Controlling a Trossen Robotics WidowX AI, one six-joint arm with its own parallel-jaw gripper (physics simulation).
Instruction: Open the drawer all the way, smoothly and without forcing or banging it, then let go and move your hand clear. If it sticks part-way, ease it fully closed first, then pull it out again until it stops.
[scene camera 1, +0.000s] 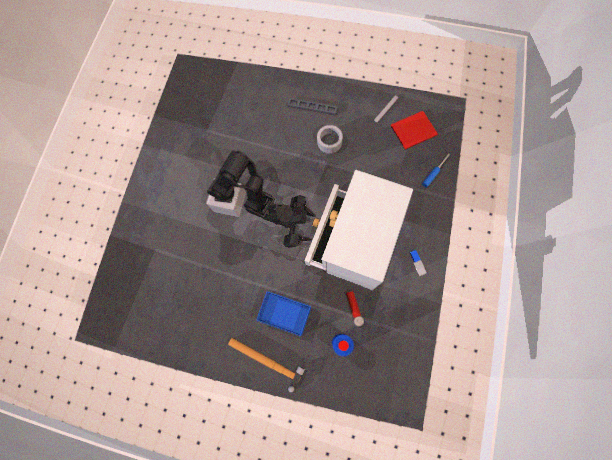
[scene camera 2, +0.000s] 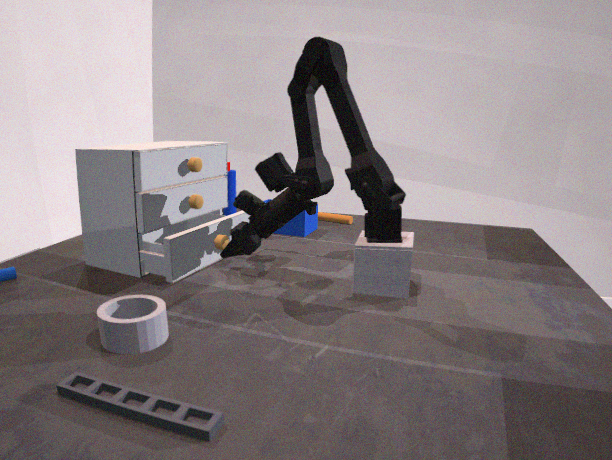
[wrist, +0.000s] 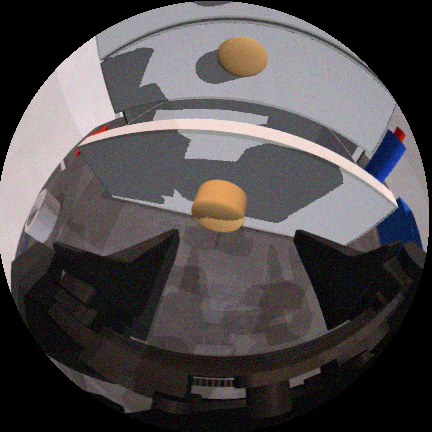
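Pixels of known places: gripper, fingertip midpoint: (scene camera 1: 312, 227) (scene camera 2: 228, 249) (wrist: 239, 235); arm's base, origin of the base link: (scene camera 1: 224, 193) (scene camera 2: 384, 238).
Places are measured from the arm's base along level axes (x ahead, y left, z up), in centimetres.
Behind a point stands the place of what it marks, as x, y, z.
Note:
The white cabinet (scene camera 1: 372, 225) {52.9, -11.2, 16.1} (scene camera 2: 107, 210) {55.9, 4.2, 3.5} has three drawers. Its bottom drawer (scene camera 1: 322, 225) {37.1, -8.2, -0.6} (scene camera 2: 185, 250) {38.7, 3.6, -4.0} (wrist: 320, 200) {34.4, -13.2, -3.6} stands part-way out, and the two upper ones are shut. The bottom drawer's round orange knob (scene camera 1: 316, 222) {34.7, -6.6, -3.1} (scene camera 2: 220, 242) {34.2, -4.6, -4.3} (wrist: 220, 202) {33.7, -6.3, -3.2} sticks out from the middle of its front. My gripper (scene camera 1: 311, 227) {33.4, -7.8, -6.8} (wrist: 239, 235) {33.4, -7.8, -6.8} is open with nothing between its fingers. Its fingertips are spread to either side of the knob, close in front of it in the wrist view. In scene camera 2 the near finger partly covers the knob, and the far finger is hidden.
A blue bin (scene camera 1: 284, 313) {26.6, -39.8, -9.5} (scene camera 2: 300, 222) {21.6, -33.4, -5.8}, a hammer (scene camera 1: 262, 358) {21.2, -56.0, -7.4}, a red flashlight (scene camera 1: 353, 305) {50.8, -34.3, -7.0} and a blue cylinder with a red top (scene camera 1: 343, 345) {47.8, -47.7, 8.6} (wrist: 386, 156) {46.4, -44.8, -0.1} lie to one side. A white ring (scene camera 1: 318, 139) {31.7, 27.8, -5.0} (scene camera 2: 159, 327) {31.0, 30.5, -6.9} and a grey slotted bar (scene camera 1: 312, 106) {27.2, 45.4, -9.5} (scene camera 2: 142, 411) {25.2, 46.8, -8.3} lie on the other.

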